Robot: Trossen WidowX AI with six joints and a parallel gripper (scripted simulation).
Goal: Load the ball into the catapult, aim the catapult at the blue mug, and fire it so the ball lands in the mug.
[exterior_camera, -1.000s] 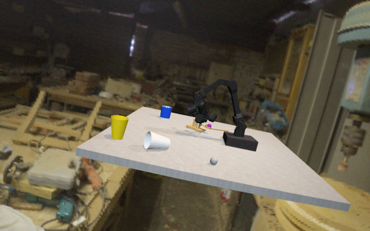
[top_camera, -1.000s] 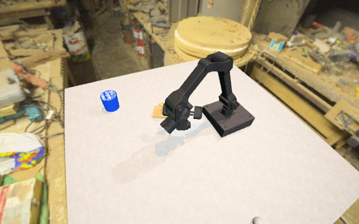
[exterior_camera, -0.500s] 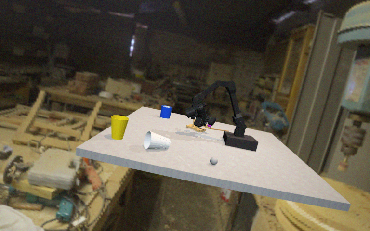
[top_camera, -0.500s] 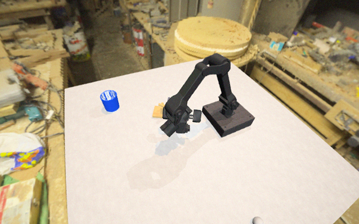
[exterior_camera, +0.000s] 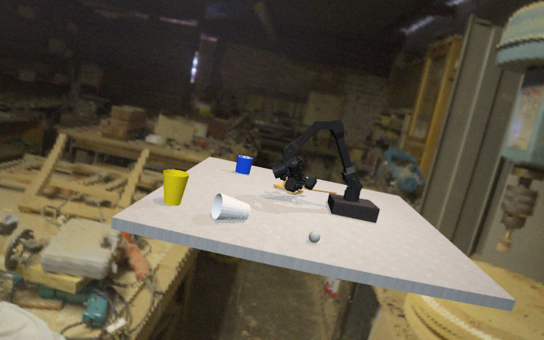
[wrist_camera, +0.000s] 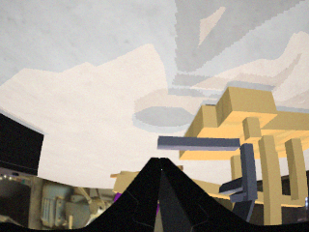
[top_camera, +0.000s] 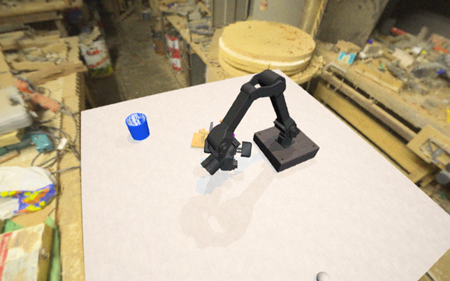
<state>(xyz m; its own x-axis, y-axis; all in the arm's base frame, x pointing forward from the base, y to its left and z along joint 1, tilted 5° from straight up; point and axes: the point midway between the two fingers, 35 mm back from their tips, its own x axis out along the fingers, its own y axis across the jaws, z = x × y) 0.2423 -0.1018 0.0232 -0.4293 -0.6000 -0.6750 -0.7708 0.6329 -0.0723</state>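
The magenta ball lies 40 mm behind my gripper tip, 30 mm to the right of it and 20 mm above it. From my gripper tip the other things lie so: blue mug (310 mm to the right, 290 mm ahead, 10 mm below); then thin orange stick (200 mm to the right, 170 mm behind, 40 mm below); then wooden catapult (60 mm to the right, 20 mm ahead, 10 mm above).
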